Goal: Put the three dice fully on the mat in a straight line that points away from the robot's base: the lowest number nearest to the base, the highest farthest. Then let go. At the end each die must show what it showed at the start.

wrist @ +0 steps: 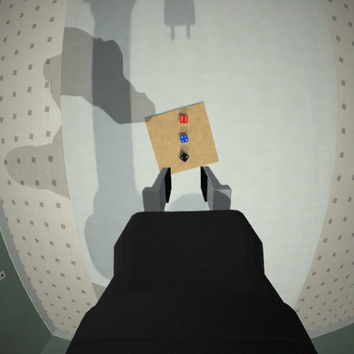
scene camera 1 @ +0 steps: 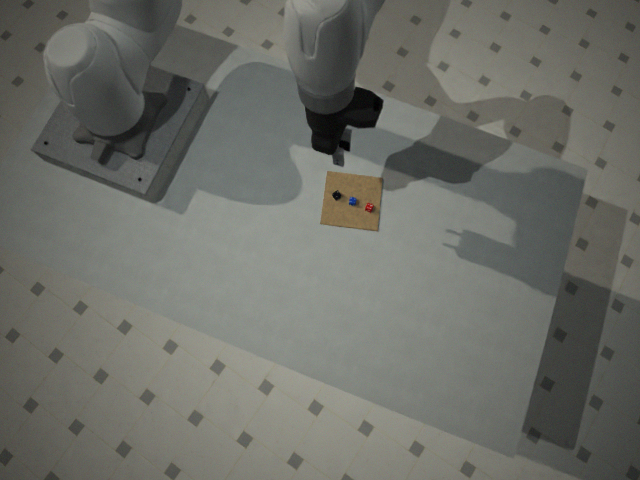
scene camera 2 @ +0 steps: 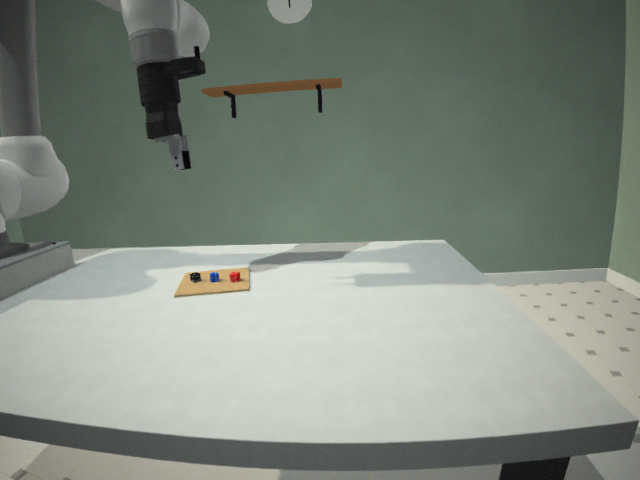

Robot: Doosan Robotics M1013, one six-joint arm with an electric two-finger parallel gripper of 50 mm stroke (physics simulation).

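Frame: origin at the arm's base, x left, y ahead, z down, level; metres.
Seen in the pictures: gripper, fingertip midpoint: [scene camera 1: 341, 156] [scene camera 2: 182, 169]; arm's base at its link origin: [scene camera 1: 121, 119].
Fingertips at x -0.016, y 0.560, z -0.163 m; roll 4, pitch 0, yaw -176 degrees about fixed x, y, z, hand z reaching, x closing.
Note:
Pixels of each thing's middle, then the offset from my fingertips to it. Level surfaces: height alone.
- black die at the middle of its body: [scene camera 2: 195, 277] [scene camera 1: 336, 195] dx +0.000, dy +0.001, dz +0.217 m
- blue die at the middle of its body: [scene camera 2: 214, 277] [scene camera 1: 352, 201] dx -0.003, dy +0.042, dz +0.217 m
- red die at the middle of its body: [scene camera 2: 235, 277] [scene camera 1: 369, 207] dx -0.007, dy +0.085, dz +0.217 m
- tan mat at the middle of its body: [scene camera 2: 214, 281] [scene camera 1: 351, 200] dx +0.002, dy +0.039, dz +0.227 m
- pale table at its surface level: dz +0.229 m
A black die [scene camera 1: 336, 195] [scene camera 2: 194, 277] [wrist: 184, 157], a blue die [scene camera 1: 352, 200] [scene camera 2: 214, 277] [wrist: 184, 138] and a red die [scene camera 1: 369, 207] [scene camera 2: 234, 276] [wrist: 183, 118] lie apart in a straight row on the tan mat [scene camera 1: 348, 223] [scene camera 2: 211, 293] [wrist: 205, 112], all inside its edges. Black is nearest the base, red farthest. In the wrist view red shows six pips and blue four; black seems to show two, though its pips are small. My gripper [scene camera 2: 180, 169] [wrist: 185, 177] is open and empty, high above the table on the base side of the mat.
The robot's base stands on a grey block [scene camera 1: 178, 149] [scene camera 2: 41, 263] at the left. The arm and gripper cast shadows on the pale table [scene camera 1: 289, 289] [scene camera 2: 330, 361]. A wooden shelf [scene camera 2: 279, 86] hangs on the green wall.

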